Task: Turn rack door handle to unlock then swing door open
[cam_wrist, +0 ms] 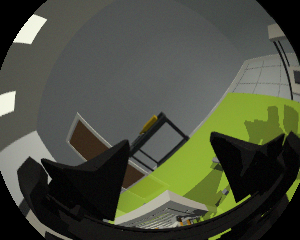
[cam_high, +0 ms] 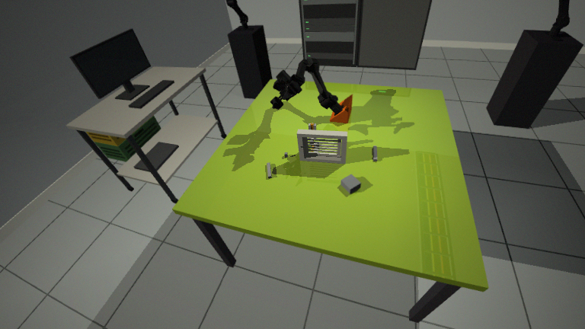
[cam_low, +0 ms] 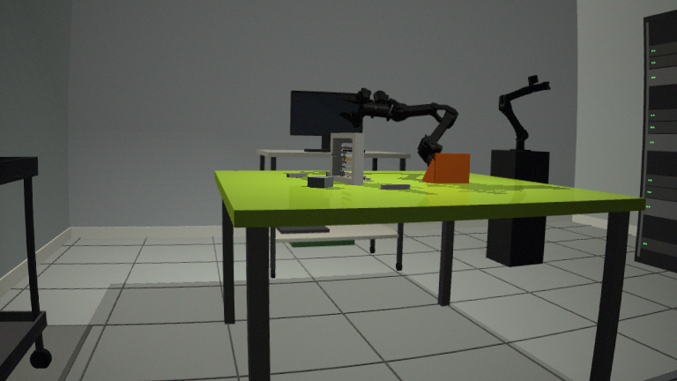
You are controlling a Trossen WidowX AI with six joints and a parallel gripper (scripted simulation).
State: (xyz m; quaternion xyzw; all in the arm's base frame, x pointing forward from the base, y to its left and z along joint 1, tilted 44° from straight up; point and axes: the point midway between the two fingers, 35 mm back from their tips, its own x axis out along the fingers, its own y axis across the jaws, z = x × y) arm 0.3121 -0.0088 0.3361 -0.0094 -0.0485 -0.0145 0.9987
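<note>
The door handle lies 19 cm below my gripper tip, 16 cm to the left of it and 4 cm behind it. From my gripper tip the other things lie so: small piece (29 cm below, 6 cm ahead, 2 cm to the left).
</note>
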